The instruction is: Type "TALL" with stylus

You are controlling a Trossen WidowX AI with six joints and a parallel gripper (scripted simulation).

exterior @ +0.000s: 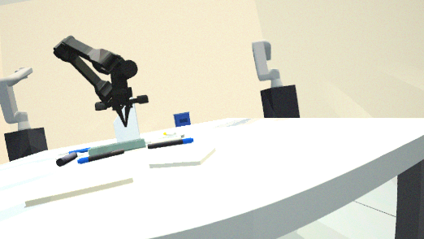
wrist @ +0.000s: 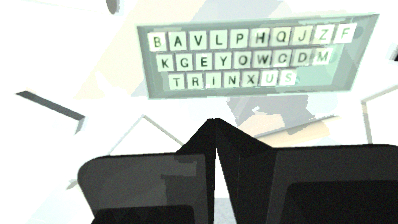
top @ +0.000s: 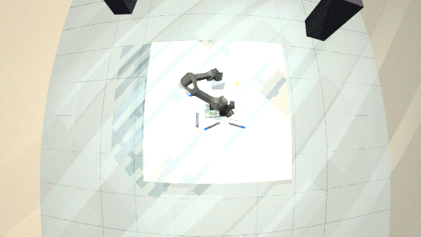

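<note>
The blue stylus lies 100 mm behind my gripper tip, 210 mm to the right of it and 70 mm below it. From my gripper tip the other things lie so: flat pad (110 mm behind, 60 mm to the left, 70 mm below); then black marker (120 mm ahead, 180 mm to the right, 60 mm below); then yellow-tipped stick (220 mm behind, 130 mm to the left, 70 mm below).
</note>
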